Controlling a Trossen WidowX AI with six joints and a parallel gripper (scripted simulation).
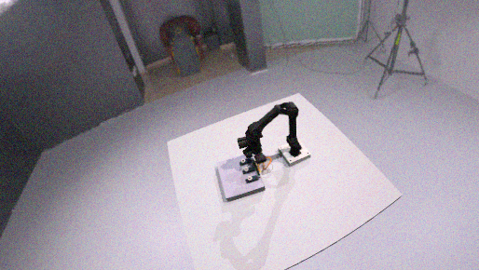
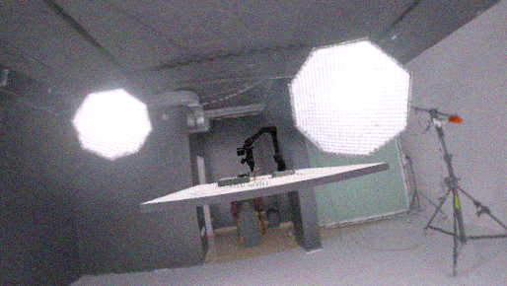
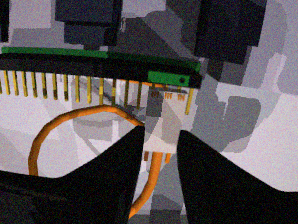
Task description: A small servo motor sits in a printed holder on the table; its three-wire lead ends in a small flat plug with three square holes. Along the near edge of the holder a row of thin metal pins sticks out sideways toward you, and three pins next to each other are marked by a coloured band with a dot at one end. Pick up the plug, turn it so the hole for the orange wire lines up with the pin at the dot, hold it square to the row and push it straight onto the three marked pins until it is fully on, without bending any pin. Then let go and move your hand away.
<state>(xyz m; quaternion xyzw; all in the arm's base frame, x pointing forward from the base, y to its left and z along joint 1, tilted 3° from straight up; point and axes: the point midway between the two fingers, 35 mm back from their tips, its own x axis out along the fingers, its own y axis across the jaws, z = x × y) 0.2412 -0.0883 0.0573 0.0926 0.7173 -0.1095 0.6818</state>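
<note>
The green marked band is 3 cm ahead of my gripper tip and 1 cm to the right of it. From my gripper tip the other things lie so: grey printed holder (20 cm ahead, 5 cm below, 1 cm to the right).
</note>
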